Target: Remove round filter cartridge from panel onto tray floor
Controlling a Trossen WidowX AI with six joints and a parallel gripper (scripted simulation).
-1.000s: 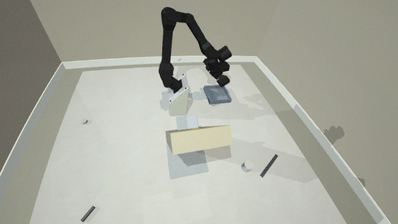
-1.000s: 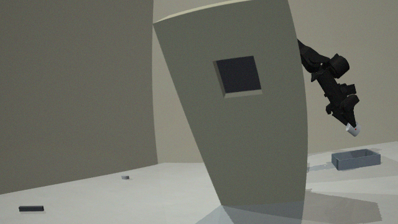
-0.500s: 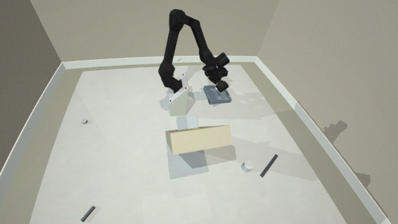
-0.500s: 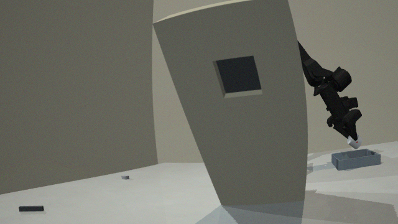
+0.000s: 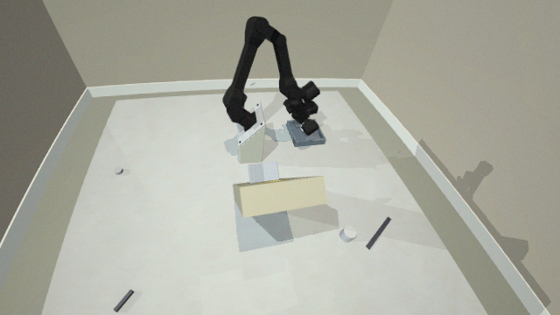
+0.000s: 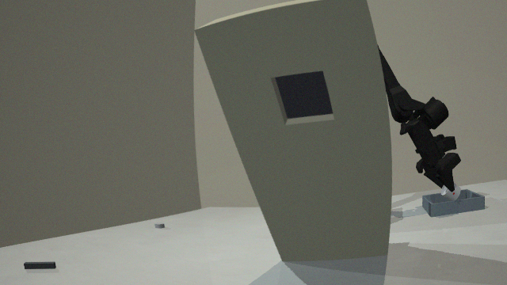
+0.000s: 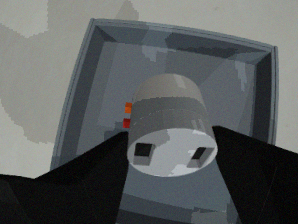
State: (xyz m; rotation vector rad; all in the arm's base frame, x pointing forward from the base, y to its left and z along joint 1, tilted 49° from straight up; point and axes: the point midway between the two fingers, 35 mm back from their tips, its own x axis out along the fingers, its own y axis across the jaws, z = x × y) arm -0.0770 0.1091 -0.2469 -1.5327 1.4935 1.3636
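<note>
Now: the round filter cartridge right at my gripper tip. Round my gripper tip: tray 40 mm below, 10 mm to the left; service panel 400 mm ahead, 250 mm to the right, 130 mm above.
</note>
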